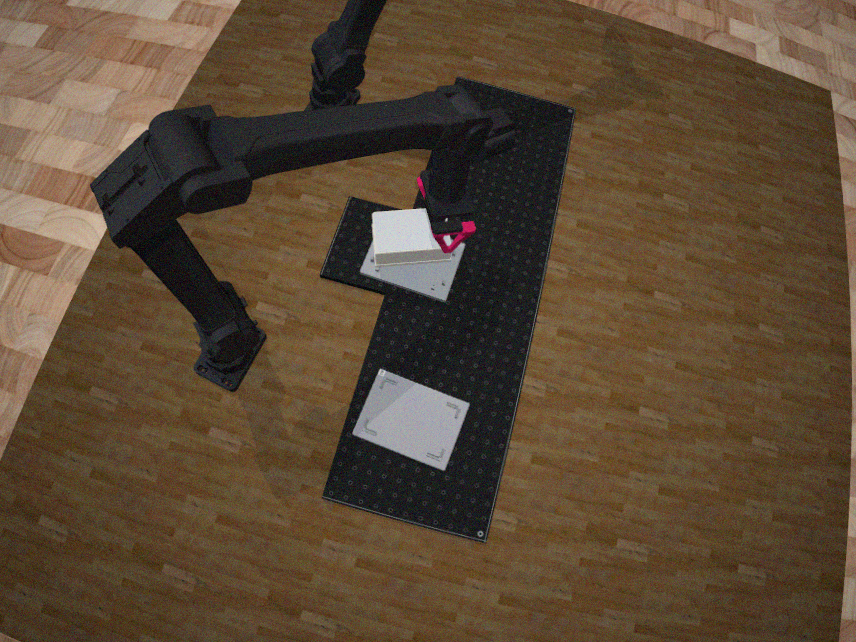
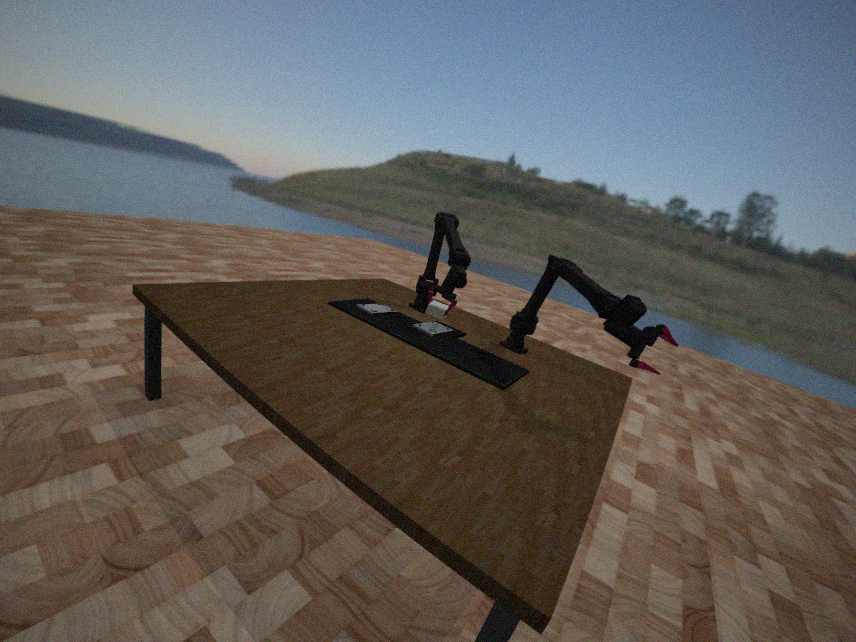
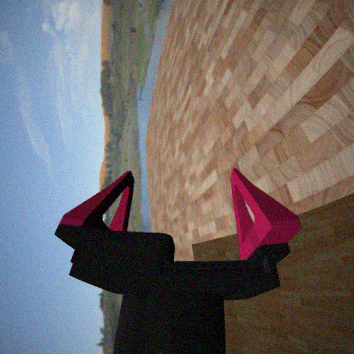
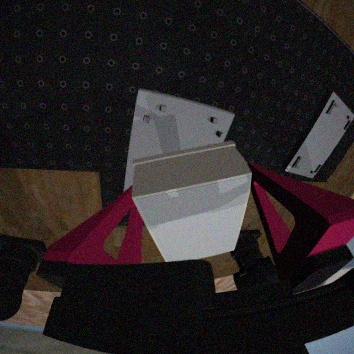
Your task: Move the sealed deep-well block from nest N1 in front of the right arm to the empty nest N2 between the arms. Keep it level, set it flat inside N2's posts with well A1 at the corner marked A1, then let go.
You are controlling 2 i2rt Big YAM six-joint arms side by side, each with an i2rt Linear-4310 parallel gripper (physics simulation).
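Where they show: left gripper, fingertip midpoint: [image 2: 668,360] [image 3: 180,173]; right gripper, fingertip midpoint: [image 1: 442,232] [image 2: 436,310] [image 4: 191,179]; left arm's base, origin of the base link: [image 2: 513,348] [image 4: 22,246]; right arm's base, origin of the base link: [image 1: 231,353] [image 2: 420,309] [image 4: 238,238].
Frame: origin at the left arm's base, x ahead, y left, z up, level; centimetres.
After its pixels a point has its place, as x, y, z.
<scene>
The white sealed block [image 1: 402,234] @[29.1, -28.8, 13.1] [image 2: 436,308] @[35.5, -24.3, 12.8] [image 4: 200,220] @[31.9, -26.6, 13.1] is between the fingers of my right gripper [image 1: 436,222] @[34.8, -24.9, 11.6] [image 2: 441,305] @[34.8, -24.9, 11.6] [image 4: 191,179] @[34.8, -24.9, 11.6], which is shut on it. It hangs above nest N2, the grey plate [image 1: 414,276] @[32.5, -30.2, 2.4] [image 2: 434,328] @[31.7, -25.5, 2.5] [image 4: 192,117] @[37.2, -26.9, 2.5] between the arms, turned relative to the plate's edges. It covers part of N2; several small posts show, and N2's A1 mark cannot be made out. Well A1 cannot be made out either. Nest N1 [image 1: 414,421] @[43.0, -54.3, 2.5] [image 2: 375,308] @[44.4, -53.4, 2.5] [image 4: 320,137] @[42.7, -52.4, 2.5] holds no block. My left gripper [image 2: 667,358] @[39.0, 65.9, 29.9] [image 3: 180,173] @[39.0, 65.9, 29.9] is open and empty, away from the nests.
A black perforated board [image 1: 477,331] @[46.8, -34.8, 1.3] [image 2: 484,364] @[38.5, 8.2, 1.3] [image 4: 70,45] @[40.9, -12.4, 1.3] lies under both nests, with a side piece under N2. It lies on the brown wooden table [image 1: 656,345] @[79.3, -22.6, 0.0] [image 2: 345,386] @[98.8, 0.7, 0.0]. The left arm's base [image 2: 513,344] @[4.0, 1.4, 3.1] stands near the board.
</scene>
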